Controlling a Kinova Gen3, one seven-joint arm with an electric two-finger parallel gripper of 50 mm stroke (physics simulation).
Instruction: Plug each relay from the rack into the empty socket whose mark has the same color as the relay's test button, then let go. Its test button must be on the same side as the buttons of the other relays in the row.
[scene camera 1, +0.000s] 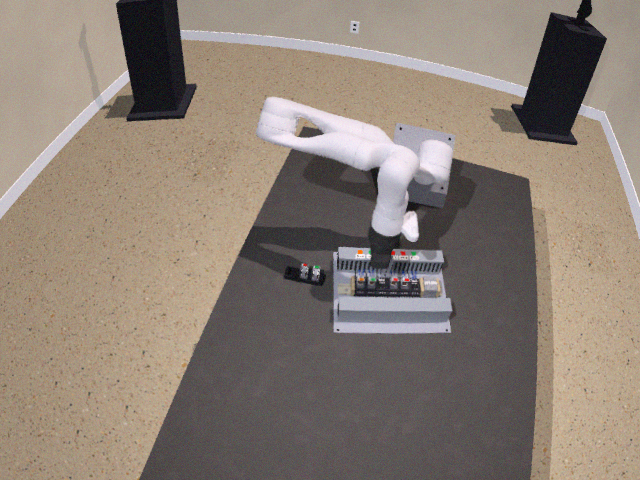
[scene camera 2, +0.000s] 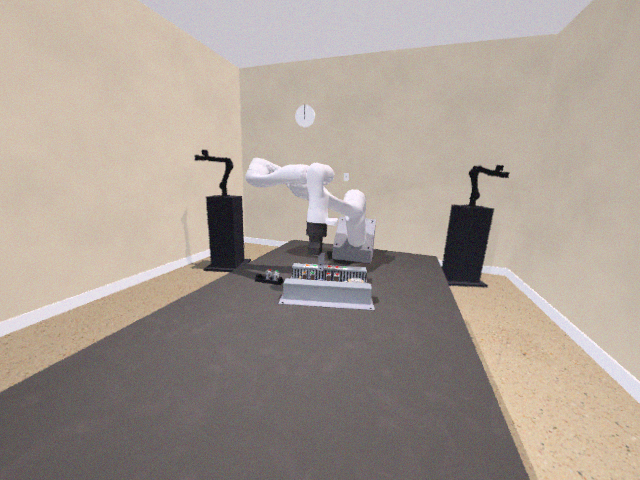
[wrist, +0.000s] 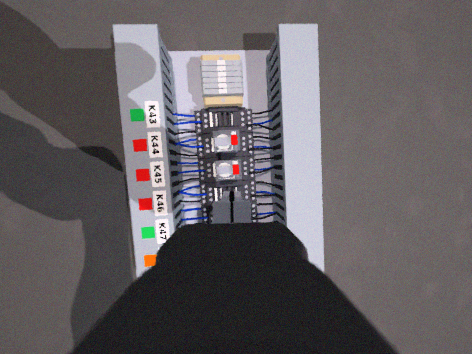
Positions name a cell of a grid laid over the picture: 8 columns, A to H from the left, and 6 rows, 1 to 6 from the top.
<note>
In view: my gripper (scene camera 1: E4) and a socket panel (wrist: D2).
My gripper also shows in the wrist view (wrist: D4).
</note>
